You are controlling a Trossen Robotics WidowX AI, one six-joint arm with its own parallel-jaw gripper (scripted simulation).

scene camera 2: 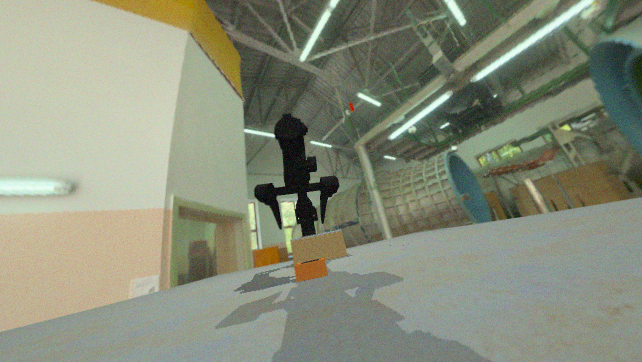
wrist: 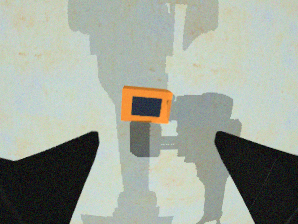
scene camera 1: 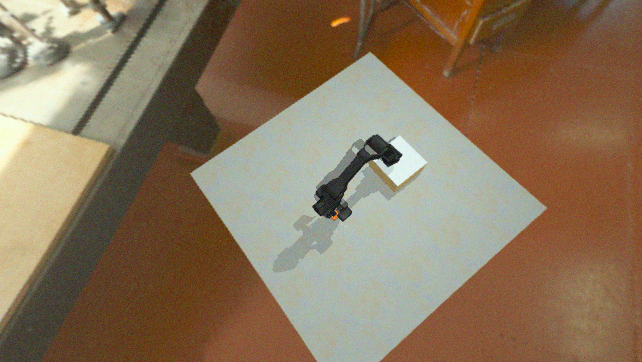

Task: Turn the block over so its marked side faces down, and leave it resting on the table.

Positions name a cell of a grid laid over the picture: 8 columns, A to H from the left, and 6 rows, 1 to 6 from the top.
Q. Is my gripper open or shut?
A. Open.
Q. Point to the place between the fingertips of my gripper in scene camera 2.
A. D4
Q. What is my gripper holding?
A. Nothing.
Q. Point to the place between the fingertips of my gripper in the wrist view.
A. E4
